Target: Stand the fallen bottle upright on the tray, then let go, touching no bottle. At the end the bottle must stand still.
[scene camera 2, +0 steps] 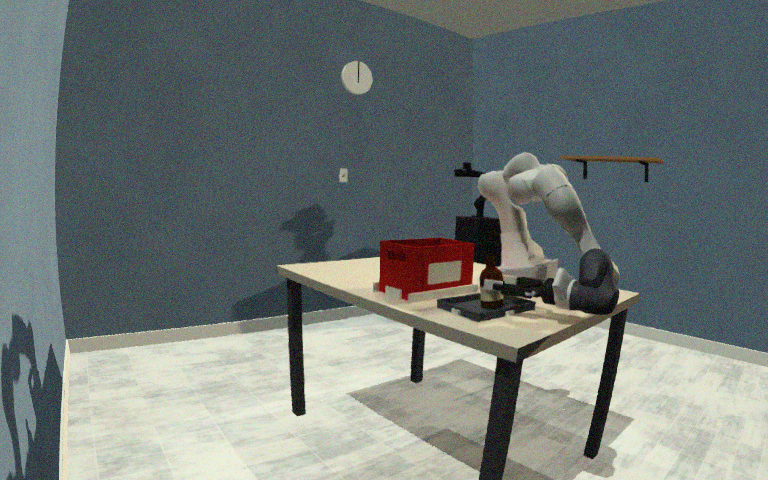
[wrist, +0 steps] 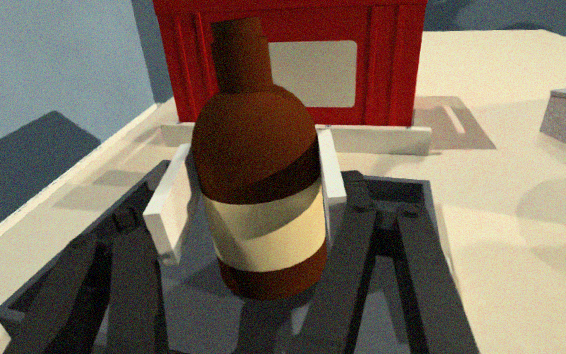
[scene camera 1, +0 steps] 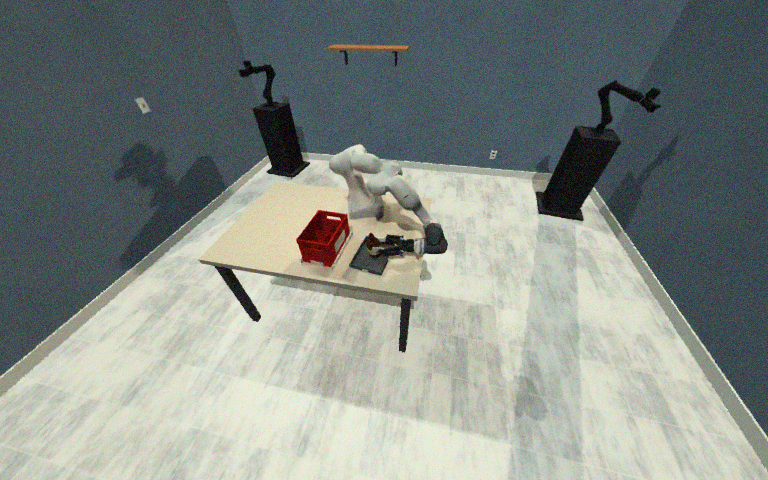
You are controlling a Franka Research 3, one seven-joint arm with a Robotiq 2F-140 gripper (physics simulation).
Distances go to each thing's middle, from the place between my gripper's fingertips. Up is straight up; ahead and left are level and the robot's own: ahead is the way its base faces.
Now: the brown bottle (scene camera 2: 489, 299) right at my hand. The rest, counted from my hand: low white strip (wrist: 397, 140) (180 mm to the right, 70 mm below, 30 mm ahead).
